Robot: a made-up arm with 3 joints. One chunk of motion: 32 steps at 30 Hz.
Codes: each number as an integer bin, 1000 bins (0 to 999) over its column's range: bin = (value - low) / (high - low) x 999, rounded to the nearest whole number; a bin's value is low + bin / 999 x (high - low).
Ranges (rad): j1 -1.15..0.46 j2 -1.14..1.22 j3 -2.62..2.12
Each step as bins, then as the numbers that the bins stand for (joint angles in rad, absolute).
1 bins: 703 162 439
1 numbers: -0.0170 -0.7573 -0.5371
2 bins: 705 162 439
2 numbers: -0.0138 -0.7573 -0.5371
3 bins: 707 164 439
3 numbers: -0.0106 -0.7526 -0.5371
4 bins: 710 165 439
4 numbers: -0.0058 -0.7502 -0.5371
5 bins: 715 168 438
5 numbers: 0.0023 -0.7431 -0.5418
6 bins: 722 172 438
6 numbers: 0.0136 -0.7337 -0.5418
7 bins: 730 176 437
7 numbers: 0.0265 -0.7242 -0.5465
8 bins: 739 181 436
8 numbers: 0.0410 -0.7124 -0.5513
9 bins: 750 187 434
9 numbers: 0.0587 -0.6982 -0.5608
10 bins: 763 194 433
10 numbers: 0.0797 -0.6817 -0.5655
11 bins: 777 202 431
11 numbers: 0.1022 -0.6628 -0.5750
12 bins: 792 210 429
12 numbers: 0.1264 -0.6439 -0.5845
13 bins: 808 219 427
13 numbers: 0.1522 -0.6226 -0.5940
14 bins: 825 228 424
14 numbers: 0.1796 -0.6014 -0.6082
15 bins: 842 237 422
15 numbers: 0.2070 -0.5801 -0.6177
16 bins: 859 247 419
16 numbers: 0.2344 -0.5565 -0.6320
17 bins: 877 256 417
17 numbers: 0.2634 -0.5352 -0.6414
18 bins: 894 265 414
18 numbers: 0.2908 -0.5140 -0.6557
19 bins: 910 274 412
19 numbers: 0.3166 -0.4927 -0.6652
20 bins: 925 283 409
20 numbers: 0.3407 -0.4715 -0.6794
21 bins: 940 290 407
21 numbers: 0.3649 -0.4549 -0.6889
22 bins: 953 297 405
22 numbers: 0.3859 -0.4384 -0.6984
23 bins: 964 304 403
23 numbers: 0.4036 -0.4218 -0.7079
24 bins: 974 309 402
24 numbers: 0.4197 -0.4100 -0.7126
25 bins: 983 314 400
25 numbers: 0.4342 -0.3982 -0.7221
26 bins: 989 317 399
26 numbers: 0.4439 -0.3911 -0.7268
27 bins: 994 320 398
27 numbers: 0.4519 -0.3840 -0.7316
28 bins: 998 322 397
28 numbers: 0.4584 -0.3793 -0.7363
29 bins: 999 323 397
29 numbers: 0.4600 -0.3770 -0.7363
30 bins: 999 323 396
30 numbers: 0.4600 -0.3770 -0.7411
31 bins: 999 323 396
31 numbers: 0.4600 -0.3770 -0.7411
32 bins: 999 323 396
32 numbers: 0.4600 -0.3770 -0.7411
